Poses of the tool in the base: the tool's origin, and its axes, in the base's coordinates. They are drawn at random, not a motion.
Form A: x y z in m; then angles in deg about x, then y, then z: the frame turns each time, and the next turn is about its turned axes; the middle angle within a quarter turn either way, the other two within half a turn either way.
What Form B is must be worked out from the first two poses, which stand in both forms.
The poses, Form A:
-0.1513, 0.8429, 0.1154, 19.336, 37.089, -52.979
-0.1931, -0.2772, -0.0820, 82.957, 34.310, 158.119
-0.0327, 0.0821, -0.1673, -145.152, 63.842, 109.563
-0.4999, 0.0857, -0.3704, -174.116, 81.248, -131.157
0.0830, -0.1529, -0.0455, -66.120, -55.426, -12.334
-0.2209, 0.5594, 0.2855, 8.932, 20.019, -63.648
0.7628, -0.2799, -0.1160, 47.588, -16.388, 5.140
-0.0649, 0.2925, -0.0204, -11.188, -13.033, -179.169
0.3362, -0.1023, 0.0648, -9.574, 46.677, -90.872
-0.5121, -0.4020, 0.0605, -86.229, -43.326, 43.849
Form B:
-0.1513, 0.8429, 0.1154, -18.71, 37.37, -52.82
-0.1931, -0.2772, -0.0820, -83.55, -25.72, -148.30
-0.0327, 0.0821, -0.1673, -125.74, 51.73, -103.79
-0.4999, 0.0857, -0.3704, 100.61, 34.74, 97.00
0.0830, -0.1529, -0.0455, -74.39, -31.40, 49.50
-0.2209, 0.5594, 0.2855, -14.16, 16.81, -64.17
0.7628, -0.2799, -0.1160, 47.99, -14.81, -8.75
-0.0649, 0.2925, -0.0204, 11.66, 12.61, -176.59
0.3362, -0.1023, 0.0648, -46.57, -10.21, -90.61
-0.5121, -0.4020, 0.0605, -86.35, 41.20, 45.79

